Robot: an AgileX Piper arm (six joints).
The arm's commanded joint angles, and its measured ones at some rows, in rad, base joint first. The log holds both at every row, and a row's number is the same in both.
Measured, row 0:
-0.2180 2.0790 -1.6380 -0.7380 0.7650 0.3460
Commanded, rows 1 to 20:
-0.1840 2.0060 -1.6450 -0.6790 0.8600 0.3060
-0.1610 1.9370 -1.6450 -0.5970 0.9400 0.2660
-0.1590 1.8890 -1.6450 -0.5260 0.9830 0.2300
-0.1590 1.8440 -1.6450 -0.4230 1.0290 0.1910
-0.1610 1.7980 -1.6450 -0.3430 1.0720 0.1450
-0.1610 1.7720 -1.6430 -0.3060 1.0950 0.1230
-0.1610 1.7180 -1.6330 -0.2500 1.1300 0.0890
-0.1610 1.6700 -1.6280 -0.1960 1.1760 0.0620
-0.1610 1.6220 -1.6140 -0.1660 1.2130 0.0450
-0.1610 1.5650 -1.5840 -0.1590 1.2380 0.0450
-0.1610 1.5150 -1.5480 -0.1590 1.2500 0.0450
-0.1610 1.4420 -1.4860 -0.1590 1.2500 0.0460
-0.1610 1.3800 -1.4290 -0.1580 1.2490 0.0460
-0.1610 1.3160 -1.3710 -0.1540 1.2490 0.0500
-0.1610 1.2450 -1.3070 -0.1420 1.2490 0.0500
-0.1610 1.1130 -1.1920 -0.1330 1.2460 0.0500
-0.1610 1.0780 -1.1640 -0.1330 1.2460 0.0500
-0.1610 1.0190 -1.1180 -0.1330 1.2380 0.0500
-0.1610 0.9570 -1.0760 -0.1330 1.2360 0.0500
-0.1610 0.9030 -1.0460 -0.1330 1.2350 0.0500
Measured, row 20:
-0.1610 0.9750 -1.0880 -0.1350 1.2170 0.0560
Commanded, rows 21 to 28:
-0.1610 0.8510 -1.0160 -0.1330 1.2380 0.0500
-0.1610 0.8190 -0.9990 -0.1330 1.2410 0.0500
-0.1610 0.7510 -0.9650 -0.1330 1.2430 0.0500
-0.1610 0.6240 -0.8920 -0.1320 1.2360 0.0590
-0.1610 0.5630 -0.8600 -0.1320 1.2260 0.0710
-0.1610 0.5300 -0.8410 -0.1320 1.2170 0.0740
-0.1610 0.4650 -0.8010 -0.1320 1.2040 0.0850
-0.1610 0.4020 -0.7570 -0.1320 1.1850 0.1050
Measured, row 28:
-0.1610 0.4740 -0.8100 -0.1350 1.2110 0.0820
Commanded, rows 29 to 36:
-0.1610 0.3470 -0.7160 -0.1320 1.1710 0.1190
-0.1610 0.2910 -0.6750 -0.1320 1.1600 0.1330
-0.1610 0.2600 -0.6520 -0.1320 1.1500 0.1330
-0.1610 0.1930 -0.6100 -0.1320 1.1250 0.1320
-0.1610 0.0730 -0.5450 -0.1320 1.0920 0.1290
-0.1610 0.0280 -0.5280 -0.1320 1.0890 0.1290
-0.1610 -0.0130 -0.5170 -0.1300 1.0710 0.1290
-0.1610 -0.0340 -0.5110 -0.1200 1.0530 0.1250
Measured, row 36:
-0.1610 0.0080 -0.5200 -0.1340 1.0960 0.1240
